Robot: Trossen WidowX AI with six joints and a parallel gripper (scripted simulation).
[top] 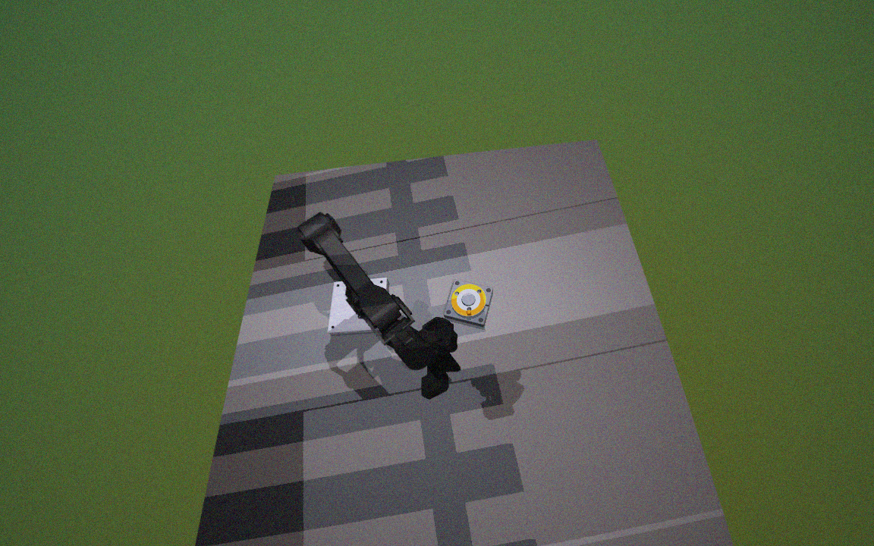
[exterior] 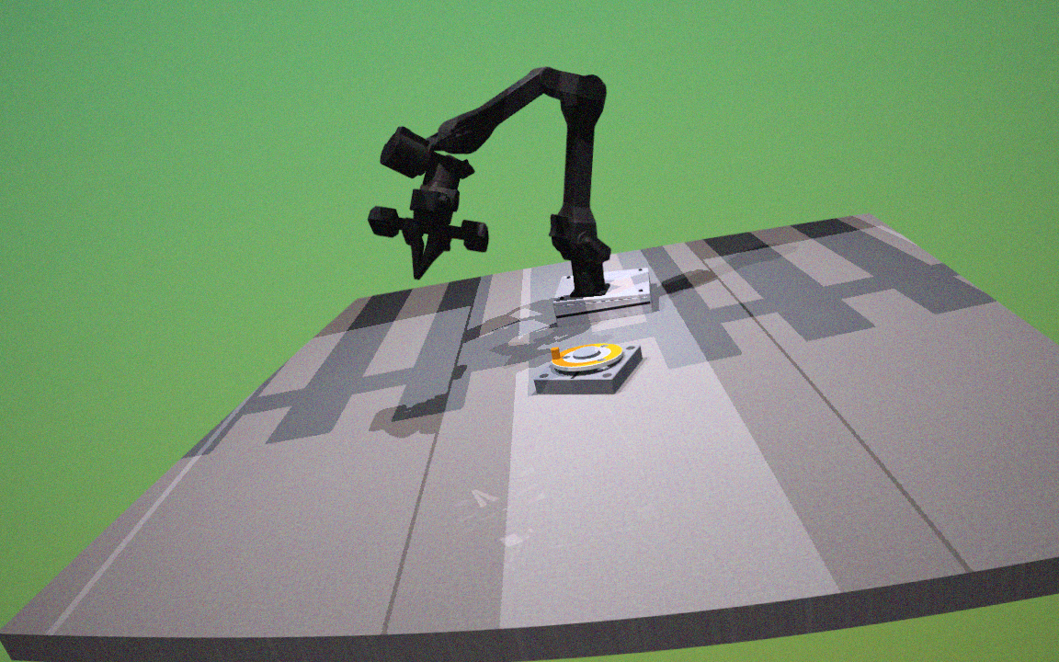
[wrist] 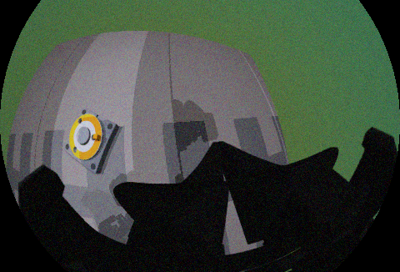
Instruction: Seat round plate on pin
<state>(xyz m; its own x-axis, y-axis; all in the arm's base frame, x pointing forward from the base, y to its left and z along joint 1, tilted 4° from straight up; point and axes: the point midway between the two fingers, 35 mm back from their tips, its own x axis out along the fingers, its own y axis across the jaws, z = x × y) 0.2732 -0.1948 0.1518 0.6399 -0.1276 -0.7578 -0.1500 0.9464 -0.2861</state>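
Now: gripper tip 24 cm to the right of the grey square base and 16 cm above it.
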